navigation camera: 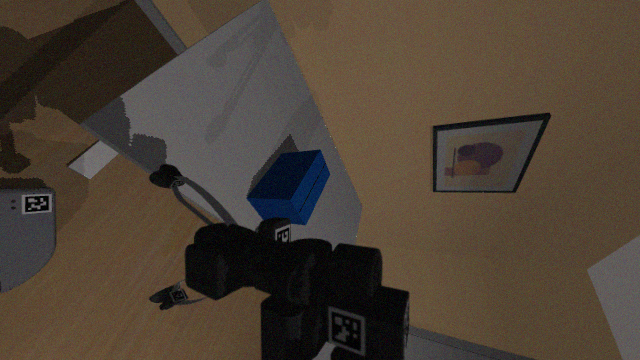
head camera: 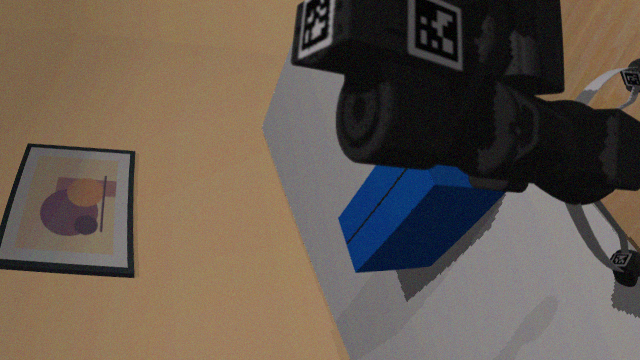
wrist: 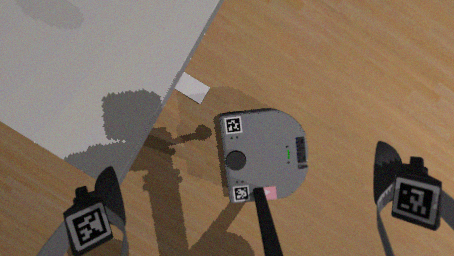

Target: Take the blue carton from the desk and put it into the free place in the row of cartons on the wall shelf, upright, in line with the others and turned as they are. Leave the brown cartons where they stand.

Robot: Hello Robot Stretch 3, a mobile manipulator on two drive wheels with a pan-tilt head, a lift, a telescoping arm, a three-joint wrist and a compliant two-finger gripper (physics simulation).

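Places are measured from the robot's base along level axes (x ahead, y left, z up), in centimetres.
Pixels of known places: gripper, between the fingertips: [navigation camera: 160, 234].
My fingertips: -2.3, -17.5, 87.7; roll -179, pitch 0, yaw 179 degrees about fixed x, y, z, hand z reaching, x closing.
Behind a point stands the place of what it marks, as x, y, z.
The blue carton [head camera: 395, 232] {8.7, -57.4, 89.5} [navigation camera: 285, 175] {8.0, -56.6, 82.1} rests on the grey desk [head camera: 450, 330] {28.9, -58.0, 72.0} [navigation camera: 190, 100] {26.8, -31.0, 72.0} [wrist: 75, 65], near the wall. A dark line runs along its upper face. In the head view the wrist covers part of it. My gripper [head camera: 628, 172] {-2.3, -17.5, 87.7} [navigation camera: 165, 236] {-2.3, -17.5, 87.7} [wrist: 244, 176] {-2.3, -17.5, 87.7} is open, its fingers wide apart with nothing between them. It is apart from the carton, out past the desk's edge on the robot's side. The wall shelf and the brown cartons do not show in these views.
A framed picture [head camera: 75, 210] {17.8, -137.3, 147.2} [navigation camera: 475, 160] {16.4, -139.2, 148.1} hangs on the tan wall [head camera: 200, 150] {-4.6, -168.4, 100.2} [navigation camera: 390, 75] {53.5, -97.2, 110.4} above the desk. The robot's base [wrist: 265, 150] [navigation camera: 25, 240] {-11.4, -10.6, 16.0} stands on the wooden floor. A small pale rectangular piece [wrist: 192, 87] [navigation camera: 94, 159] shows at the desk's edge.
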